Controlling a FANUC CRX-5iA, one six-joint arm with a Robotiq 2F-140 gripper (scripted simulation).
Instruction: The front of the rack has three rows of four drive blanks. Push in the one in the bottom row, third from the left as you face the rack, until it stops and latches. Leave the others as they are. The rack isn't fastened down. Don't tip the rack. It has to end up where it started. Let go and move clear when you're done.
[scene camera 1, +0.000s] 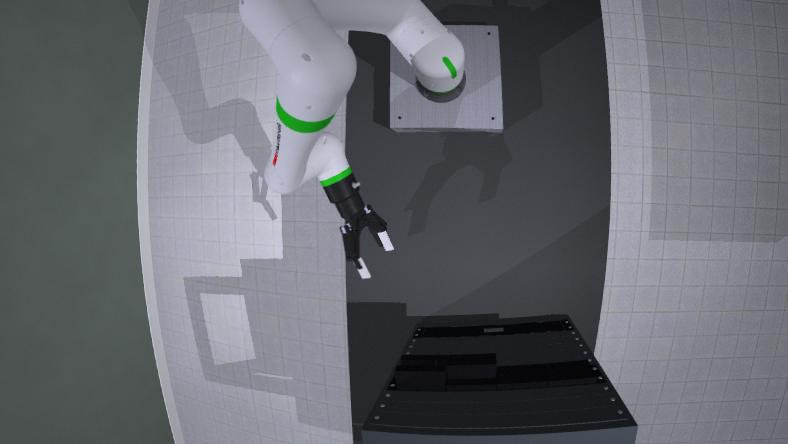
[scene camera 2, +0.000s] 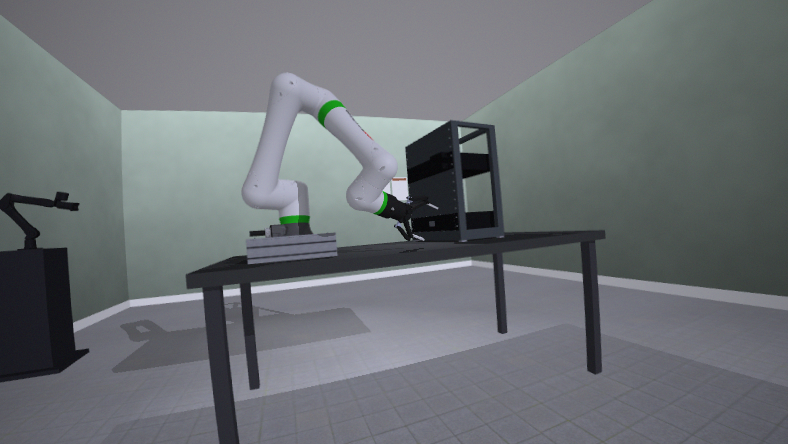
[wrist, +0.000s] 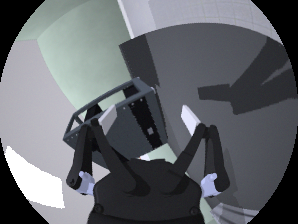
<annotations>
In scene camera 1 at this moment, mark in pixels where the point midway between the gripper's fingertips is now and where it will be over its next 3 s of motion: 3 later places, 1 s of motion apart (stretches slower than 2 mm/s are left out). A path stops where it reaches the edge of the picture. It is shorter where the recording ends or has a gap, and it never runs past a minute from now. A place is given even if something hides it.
My gripper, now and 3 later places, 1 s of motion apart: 378, 263; 381, 270; 393, 285; 414, 293
</annotations>
